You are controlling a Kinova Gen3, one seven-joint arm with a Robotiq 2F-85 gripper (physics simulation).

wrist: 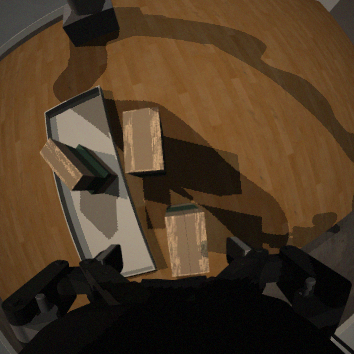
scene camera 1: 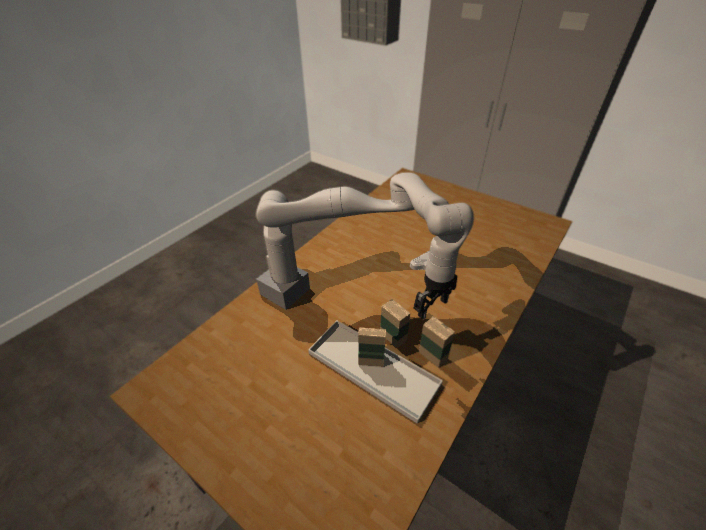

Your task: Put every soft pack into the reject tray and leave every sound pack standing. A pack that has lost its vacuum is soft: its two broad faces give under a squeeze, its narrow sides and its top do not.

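A tan-and-green pack stands in the pale reject tray. A second pack stands on the table beside the tray's long side. A third pack stands on the table nearer the right edge, with a thin line along its top in the wrist view. My gripper is open and empty, above the table close to the third pack. In the wrist view that pack's top shows between the spread fingers. Whether any pack is soft cannot be told by sight.
The wooden table carries my arm's grey base at its left edge. The second pack stands close to the third, with a gap between them. The table's right edge lies a short way beyond the third pack.
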